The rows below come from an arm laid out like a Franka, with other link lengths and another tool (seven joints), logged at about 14 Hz.
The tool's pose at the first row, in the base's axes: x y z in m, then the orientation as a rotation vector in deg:
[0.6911, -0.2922, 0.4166, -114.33, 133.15, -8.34]
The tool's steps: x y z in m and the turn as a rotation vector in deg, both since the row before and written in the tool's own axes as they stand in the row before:
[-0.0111, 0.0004, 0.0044, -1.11, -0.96, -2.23]
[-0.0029, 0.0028, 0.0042, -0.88, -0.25, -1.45]
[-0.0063, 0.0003, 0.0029, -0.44, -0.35, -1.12]
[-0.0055, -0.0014, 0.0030, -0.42, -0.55, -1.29]
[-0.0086, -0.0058, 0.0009, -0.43, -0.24, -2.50]
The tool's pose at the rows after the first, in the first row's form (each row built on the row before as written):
[0.6929, -0.2813, 0.4121, -117.09, 130.99, -6.22]
[0.6909, -0.2781, 0.4077, -119.09, 129.84, -5.05]
[0.6914, -0.2718, 0.4048, -120.44, 128.72, -4.25]
[0.6934, -0.2664, 0.4020, -121.87, 127.29, -3.26]
[0.6996, -0.2580, 0.4017, -124.76, 124.72, -2.65]

